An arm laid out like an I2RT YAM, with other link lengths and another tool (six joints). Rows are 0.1 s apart.
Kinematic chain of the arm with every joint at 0, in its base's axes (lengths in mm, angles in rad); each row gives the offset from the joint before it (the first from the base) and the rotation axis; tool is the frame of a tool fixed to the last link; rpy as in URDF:
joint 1: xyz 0 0 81.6 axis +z
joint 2: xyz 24.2 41 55.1 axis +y
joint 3: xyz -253.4 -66 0 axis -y
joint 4: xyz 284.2 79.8 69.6 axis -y
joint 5: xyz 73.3 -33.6 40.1 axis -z
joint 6: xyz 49.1 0 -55.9 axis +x
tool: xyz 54 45 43 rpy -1.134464 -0.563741 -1.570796
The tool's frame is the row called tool.
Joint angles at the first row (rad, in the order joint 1, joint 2, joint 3, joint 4, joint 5, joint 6):
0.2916, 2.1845, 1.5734, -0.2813, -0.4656, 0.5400
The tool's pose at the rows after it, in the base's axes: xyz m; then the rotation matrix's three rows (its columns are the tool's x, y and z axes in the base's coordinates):
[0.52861 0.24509 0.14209], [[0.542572 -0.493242 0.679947], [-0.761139 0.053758 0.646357], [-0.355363 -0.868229 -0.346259]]
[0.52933 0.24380 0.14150], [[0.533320 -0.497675 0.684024], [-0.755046 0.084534 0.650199], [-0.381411 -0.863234 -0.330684]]
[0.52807 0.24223 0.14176], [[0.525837 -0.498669 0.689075], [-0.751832 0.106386 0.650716], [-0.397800 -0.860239 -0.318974]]
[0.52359 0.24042 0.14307], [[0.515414 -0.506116 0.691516], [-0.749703 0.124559 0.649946], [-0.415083 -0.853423 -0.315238]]
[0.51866 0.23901 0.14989], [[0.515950 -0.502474 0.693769], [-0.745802 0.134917 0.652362], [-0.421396 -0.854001 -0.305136]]
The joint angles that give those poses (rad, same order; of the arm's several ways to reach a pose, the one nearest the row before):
0.2916, 2.1857, 1.5639, -0.2558, -0.4843, 0.5594
0.2890, 2.1853, 1.5509, -0.2268, -0.5034, 0.5877
0.2874, 2.1761, 1.5299, -0.2009, -0.5137, 0.6090
0.2874, 2.1548, 1.4990, -0.1856, -0.5217, 0.6304
0.2874, 2.1243, 1.4719, -0.1776, -0.5278, 0.6392

